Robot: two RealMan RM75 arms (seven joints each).
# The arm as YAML. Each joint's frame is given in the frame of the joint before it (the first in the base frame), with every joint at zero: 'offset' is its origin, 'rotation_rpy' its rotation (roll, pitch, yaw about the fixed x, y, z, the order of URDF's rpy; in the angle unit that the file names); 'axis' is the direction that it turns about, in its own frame. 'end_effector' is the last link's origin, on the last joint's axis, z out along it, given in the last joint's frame.
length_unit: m
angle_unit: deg
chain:
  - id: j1
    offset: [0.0, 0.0, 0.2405]
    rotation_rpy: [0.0, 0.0, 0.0]
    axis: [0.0, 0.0, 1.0]
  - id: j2
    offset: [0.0, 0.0, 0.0]
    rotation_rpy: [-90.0, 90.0, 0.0]
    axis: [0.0, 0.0, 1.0]
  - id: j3
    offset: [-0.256, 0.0, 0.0]
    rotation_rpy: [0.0, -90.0, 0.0]
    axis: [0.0, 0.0, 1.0]
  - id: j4
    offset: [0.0, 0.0, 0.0]
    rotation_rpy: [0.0, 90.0, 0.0]
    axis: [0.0, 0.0, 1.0]
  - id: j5
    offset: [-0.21, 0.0, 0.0]
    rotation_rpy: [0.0, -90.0, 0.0]
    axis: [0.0, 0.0, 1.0]
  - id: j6
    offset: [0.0, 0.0, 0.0]
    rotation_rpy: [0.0, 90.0, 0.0]
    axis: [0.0, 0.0, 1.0]
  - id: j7
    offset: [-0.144, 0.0, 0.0]
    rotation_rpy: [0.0, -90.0, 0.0]
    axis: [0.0, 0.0, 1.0]
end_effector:
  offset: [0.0, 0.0, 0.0]
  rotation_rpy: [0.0, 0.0, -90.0]
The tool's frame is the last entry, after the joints.
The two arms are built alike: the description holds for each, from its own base.
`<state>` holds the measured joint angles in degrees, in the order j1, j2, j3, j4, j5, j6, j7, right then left.
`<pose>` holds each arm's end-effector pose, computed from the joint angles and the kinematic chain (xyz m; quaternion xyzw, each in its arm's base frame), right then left.
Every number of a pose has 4 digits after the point. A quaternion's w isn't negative.
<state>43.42 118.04 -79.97 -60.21 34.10 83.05 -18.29 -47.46 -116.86 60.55 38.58 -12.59 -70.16 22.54</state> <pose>0.1803 0.3777 -0.0296 -0.8589 0.4575 -0.1637 0.1620 -0.2791 0.4004 -0.0013 -0.7756 -0.5276 0.2220 0.2662</pose>
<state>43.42 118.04 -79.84 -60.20 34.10 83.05 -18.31 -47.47 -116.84 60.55 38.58 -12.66 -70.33 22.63</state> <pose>0.1804 0.3779 -0.0293 -0.8587 0.4581 -0.1629 0.1622 -0.2790 0.4002 -0.0013 -0.7759 -0.5276 0.2224 0.2648</pose>
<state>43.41 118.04 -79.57 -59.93 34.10 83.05 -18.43 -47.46 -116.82 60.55 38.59 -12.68 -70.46 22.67</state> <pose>0.1816 0.3779 -0.0292 -0.8578 0.4602 -0.1626 0.1614 -0.2791 0.3999 -0.0012 -0.7759 -0.5278 0.2230 0.2639</pose>
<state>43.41 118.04 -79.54 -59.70 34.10 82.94 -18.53 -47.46 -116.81 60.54 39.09 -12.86 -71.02 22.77</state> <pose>0.1824 0.3779 -0.0295 -0.8575 0.4607 -0.1629 0.1611 -0.2773 0.4001 -0.0003 -0.7771 -0.5272 0.2222 0.2623</pose>
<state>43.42 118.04 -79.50 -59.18 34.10 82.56 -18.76 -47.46 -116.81 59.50 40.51 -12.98 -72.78 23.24</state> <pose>0.1841 0.3781 -0.0303 -0.8571 0.4613 -0.1631 0.1611 -0.2734 0.4004 0.0036 -0.7785 -0.5295 0.2176 0.2576</pose>
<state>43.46 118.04 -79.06 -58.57 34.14 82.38 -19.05 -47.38 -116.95 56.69 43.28 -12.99 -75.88 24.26</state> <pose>0.1861 0.3784 -0.0304 -0.8559 0.4643 -0.1620 0.1600 -0.2670 0.4008 0.0117 -0.7799 -0.5361 0.2040 0.2503</pose>
